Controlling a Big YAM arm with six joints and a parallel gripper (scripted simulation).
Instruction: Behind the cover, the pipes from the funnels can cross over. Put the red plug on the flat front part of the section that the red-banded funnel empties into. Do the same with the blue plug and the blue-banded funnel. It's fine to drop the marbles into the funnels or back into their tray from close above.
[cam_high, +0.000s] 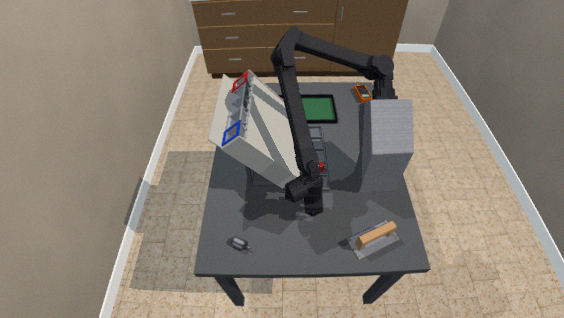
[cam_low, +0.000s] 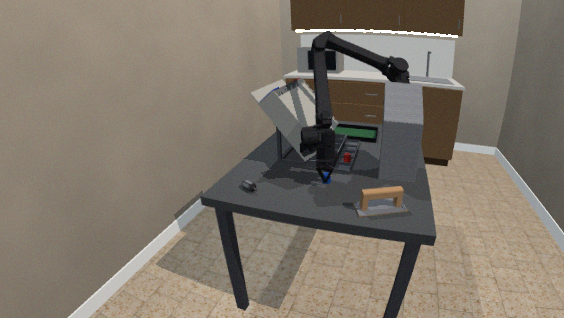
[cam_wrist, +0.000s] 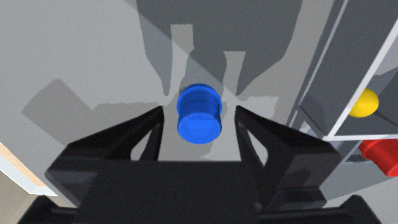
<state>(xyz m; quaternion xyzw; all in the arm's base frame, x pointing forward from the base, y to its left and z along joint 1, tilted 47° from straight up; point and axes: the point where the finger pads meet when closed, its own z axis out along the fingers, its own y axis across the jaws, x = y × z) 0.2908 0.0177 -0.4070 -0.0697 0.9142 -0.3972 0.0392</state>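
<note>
My gripper is now right at the blue plug. From my hand the other things lie so: beige cover (27 cm to the right, 18 cm above, 17 cm ahead); dark object (25 cm ahead, 17 cm to the left, 1 cm below); red plug (21 cm to the right, 3 cm behind).
</note>
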